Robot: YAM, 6 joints.
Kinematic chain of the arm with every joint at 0, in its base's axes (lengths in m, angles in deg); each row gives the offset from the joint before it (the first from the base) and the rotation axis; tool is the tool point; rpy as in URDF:
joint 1: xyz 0 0 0.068 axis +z
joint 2: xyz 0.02 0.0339 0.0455 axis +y
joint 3: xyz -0.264 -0.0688 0 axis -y
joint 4: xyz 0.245 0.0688 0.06 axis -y
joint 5: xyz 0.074 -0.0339 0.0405 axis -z
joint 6: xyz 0.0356 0 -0.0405 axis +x
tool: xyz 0 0 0 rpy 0 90 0
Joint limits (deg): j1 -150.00..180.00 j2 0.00..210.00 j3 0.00..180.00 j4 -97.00..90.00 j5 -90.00..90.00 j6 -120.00..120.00
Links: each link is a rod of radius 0.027 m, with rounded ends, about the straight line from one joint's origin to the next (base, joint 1, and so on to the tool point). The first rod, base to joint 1, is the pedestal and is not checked.
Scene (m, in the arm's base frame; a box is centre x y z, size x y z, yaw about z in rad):
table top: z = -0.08
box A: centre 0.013 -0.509 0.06 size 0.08 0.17 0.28 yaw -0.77
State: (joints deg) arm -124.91 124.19 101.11 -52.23 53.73 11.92
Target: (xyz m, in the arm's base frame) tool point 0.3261 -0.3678 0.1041
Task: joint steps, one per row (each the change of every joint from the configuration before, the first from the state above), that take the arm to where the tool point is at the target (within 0.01 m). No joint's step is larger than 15 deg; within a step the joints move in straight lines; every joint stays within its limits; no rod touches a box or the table.
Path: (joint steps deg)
1: 13.14 1.32 9.12 6.02 -1.43 0.00
2: 13.14 1.33 9.12 6.01 -1.43 0.00
3: 13.14 1.32 9.12 6.02 -1.42 0.00
4: 13.38 4.44 -6.37 -2.99 -0.38 0.00
5: 13.39 4.43 -6.37 -2.98 -0.38 0.00
6: 13.38 4.44 -6.37 -2.99 -0.38 0.00

